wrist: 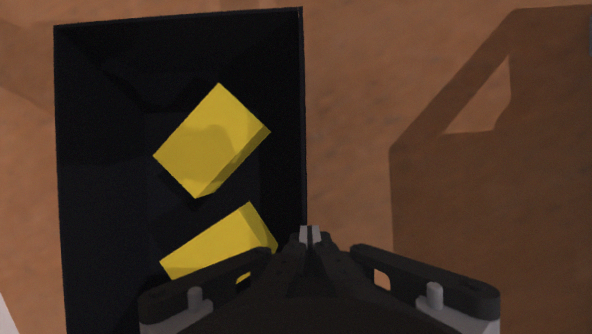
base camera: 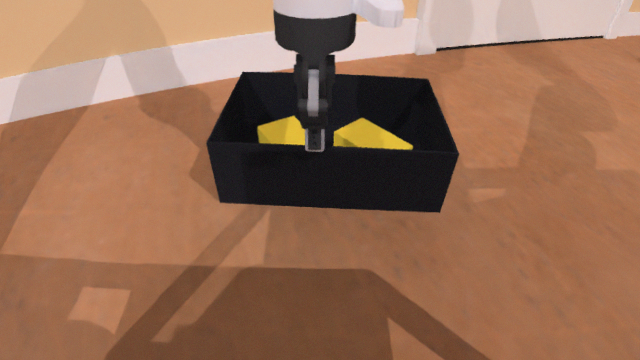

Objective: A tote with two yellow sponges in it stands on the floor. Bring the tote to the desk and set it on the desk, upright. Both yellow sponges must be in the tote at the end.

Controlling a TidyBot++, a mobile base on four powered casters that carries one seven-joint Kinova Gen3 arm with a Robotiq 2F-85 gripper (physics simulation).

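The black tote stands upright on the floor. Two yellow sponges lie apart inside it: one sponge on the right in the base view, the other sponge on the left, partly hidden by the gripper. My gripper points down at the tote's near long wall, left of its middle in the base view. The fingers are shut, with the fingertips at the wall's rim. No wall shows plainly between them; the fingertips hide that part of the rim.
A yellowish wall with a white baseboard runs behind the tote. A white door is at the back right. Shadows lie across the brown floor. The desk does not show in either view.
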